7 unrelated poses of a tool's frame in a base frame.
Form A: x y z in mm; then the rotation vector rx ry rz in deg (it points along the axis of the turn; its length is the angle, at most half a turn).
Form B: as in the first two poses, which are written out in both.
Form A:
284 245 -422 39.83 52.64 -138.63
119 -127 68 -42.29 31.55 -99.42
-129 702 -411 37.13 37.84 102.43
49 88 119 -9.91 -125.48 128.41
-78 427 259 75.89 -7.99 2.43
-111 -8 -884 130.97 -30.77 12.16
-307 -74 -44 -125.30 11.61 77.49
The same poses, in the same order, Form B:
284 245 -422 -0.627 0.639 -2.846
119 -127 68 -0.781 -0.202 -1.764
-129 702 -411 0.792 -0.112 1.856
49 88 119 -1.551 0.077 3.062
-78 427 259 1.330 -0.126 -0.049
-111 -8 -884 2.389 -0.315 -0.336
-307 -74 -44 -2.304 1.040 0.315

